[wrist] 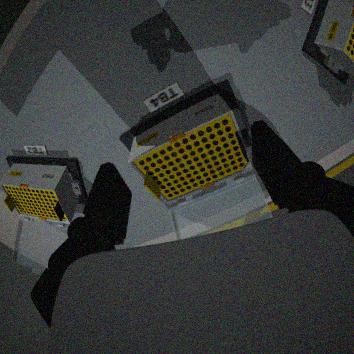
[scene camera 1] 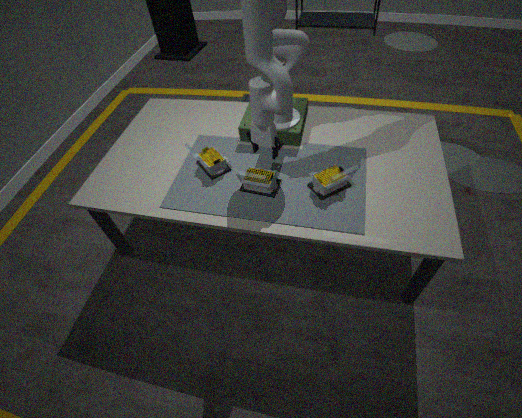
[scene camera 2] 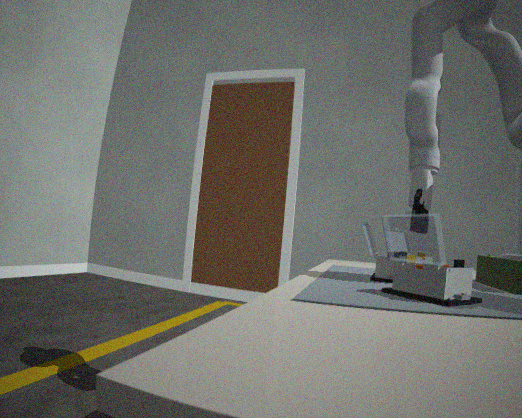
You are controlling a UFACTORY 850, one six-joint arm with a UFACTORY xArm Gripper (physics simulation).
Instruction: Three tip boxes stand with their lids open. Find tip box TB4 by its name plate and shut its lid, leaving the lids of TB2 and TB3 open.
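Tip box TB4 (wrist: pixel 195 157) shows between the fingers in the wrist view, its name plate (wrist: pixel 164 97) readable and its yellow rack uncovered. Its clear lid (wrist: pixel 215 205) stands open at the lower side. It appears to be the middle box (scene camera 1: pixel 260 181) in scene camera 1. TB2 (wrist: pixel 36 192) is at the left of the wrist view with its lid (wrist: pixel 37 245) open. A third box (wrist: pixel 336 32), its plate partly cut off, is at the upper right. My gripper (scene camera 1: pixel 265 151) (scene camera 2: pixel 419 227) (wrist: pixel 184 159) is open and empty, above and behind the middle box.
The left box (scene camera 1: pixel 212 161) and right box (scene camera 1: pixel 329 181) stand on the grey mat (scene camera 1: pixel 320 220) with open lids. The right box (scene camera 2: pixel 430 282) and its raised lid (scene camera 2: pixel 415 225) partly hide things behind. The arm's green base (scene camera 1: pixel 297 131) (scene camera 2: pixel 500 272) is behind the mat.
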